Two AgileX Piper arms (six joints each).
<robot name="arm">
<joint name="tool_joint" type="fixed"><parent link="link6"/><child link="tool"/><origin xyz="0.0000 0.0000 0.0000" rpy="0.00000 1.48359 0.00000"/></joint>
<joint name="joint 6" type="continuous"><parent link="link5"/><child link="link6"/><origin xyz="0.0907 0.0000 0.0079"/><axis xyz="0.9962 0 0.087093"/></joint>
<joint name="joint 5" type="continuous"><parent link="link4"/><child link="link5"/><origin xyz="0.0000 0.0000 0.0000"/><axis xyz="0 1 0"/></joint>
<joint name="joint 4" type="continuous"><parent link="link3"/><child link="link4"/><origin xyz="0.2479 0.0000 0.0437"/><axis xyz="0.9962 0 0.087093"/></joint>
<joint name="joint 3" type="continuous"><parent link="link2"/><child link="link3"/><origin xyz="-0.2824 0.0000 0.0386"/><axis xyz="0 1 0"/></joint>
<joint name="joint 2" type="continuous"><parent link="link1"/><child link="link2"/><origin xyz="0.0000 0.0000 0.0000"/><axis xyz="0 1 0"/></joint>
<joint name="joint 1" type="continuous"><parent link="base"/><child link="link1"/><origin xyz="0.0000 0.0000 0.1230"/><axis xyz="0 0 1"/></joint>
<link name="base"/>
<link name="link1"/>
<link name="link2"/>
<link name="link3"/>
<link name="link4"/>
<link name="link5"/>
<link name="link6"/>
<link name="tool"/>
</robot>
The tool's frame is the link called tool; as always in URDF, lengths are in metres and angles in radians. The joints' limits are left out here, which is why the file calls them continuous.
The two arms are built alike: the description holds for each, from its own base.
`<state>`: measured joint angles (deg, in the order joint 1, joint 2, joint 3, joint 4, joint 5, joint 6); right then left.
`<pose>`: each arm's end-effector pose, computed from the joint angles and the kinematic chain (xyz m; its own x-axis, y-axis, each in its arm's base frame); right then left.
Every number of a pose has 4 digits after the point.
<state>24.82 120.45 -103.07 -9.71 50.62 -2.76 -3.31 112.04 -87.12 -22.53 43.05 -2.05</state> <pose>0.4293 0.1855 0.2344 -0.7397 -0.5121 -0.4366 -0.4828 0.8558 -0.1860 0.4259 -0.0485 0.2288 -0.8832 -0.2623 -0.3888 -0.1087 0.9209 -0.3744</pose>
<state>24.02 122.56 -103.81 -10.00 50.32 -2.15 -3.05 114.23 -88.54 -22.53 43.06 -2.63</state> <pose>0.4373 0.1816 0.2211 -0.7572 -0.4992 -0.4212 -0.4673 0.8646 -0.1846 0.4335 -0.0470 0.2194 -0.8860 -0.2753 -0.3732 -0.1268 0.9179 -0.3760</pose>
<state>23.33 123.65 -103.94 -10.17 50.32 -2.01 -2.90 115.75 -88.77 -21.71 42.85 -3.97</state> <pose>0.4414 0.1769 0.2127 -0.7698 -0.4923 -0.4061 -0.4583 0.8693 -0.1851 0.4368 -0.0451 0.2087 -0.8897 -0.2902 -0.3524 -0.1533 0.9170 -0.3683</pose>
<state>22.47 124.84 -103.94 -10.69 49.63 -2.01 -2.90 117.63 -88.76 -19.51 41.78 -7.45</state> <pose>0.4468 0.1709 0.2034 -0.7770 -0.4886 -0.3968 -0.4501 0.8720 -0.1924 0.4407 -0.0426 0.1941 -0.8862 -0.3247 -0.3304 -0.2039 0.9138 -0.3512</pose>
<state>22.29 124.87 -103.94 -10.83 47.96 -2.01 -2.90 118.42 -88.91 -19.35 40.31 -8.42</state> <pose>0.4495 0.1705 0.2043 -0.7649 -0.4867 -0.4220 -0.4474 0.8727 -0.1956 0.4441 -0.0420 0.1895 -0.8760 -0.3442 -0.3379 -0.2202 0.9086 -0.3548</pose>
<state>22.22 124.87 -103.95 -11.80 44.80 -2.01 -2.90 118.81 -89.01 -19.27 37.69 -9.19</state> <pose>0.4541 0.1713 0.2068 -0.7335 -0.4934 -0.4674 -0.4481 0.8682 -0.2132 0.4486 -0.0411 0.1886 -0.8547 -0.3658 -0.3683 -0.2300 0.9029 -0.3631</pose>
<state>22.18 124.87 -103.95 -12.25 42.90 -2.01 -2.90 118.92 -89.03 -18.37 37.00 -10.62</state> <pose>0.4566 0.1720 0.2084 -0.7141 -0.4959 -0.4942 -0.4481 0.8661 -0.2215 0.4496 -0.0401 0.1881 -0.8460 -0.3800 -0.3741 -0.2446 0.8999 -0.3610</pose>
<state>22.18 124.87 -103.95 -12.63 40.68 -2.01 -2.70 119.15 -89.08 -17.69 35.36 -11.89</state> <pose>0.4594 0.1733 0.2103 -0.6905 -0.4974 -0.5251 -0.4484 0.8640 -0.2288 0.4524 -0.0374 0.1875 -0.8284 -0.4002 -0.3920 -0.2600 0.8945 -0.3638</pose>
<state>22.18 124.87 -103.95 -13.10 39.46 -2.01 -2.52 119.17 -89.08 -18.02 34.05 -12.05</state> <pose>0.4609 0.1737 0.2114 -0.6756 -0.5012 -0.5408 -0.4492 0.8614 -0.2371 0.4543 -0.0358 0.1884 -0.8143 -0.4138 -0.4071 -0.2651 0.8890 -0.3734</pose>
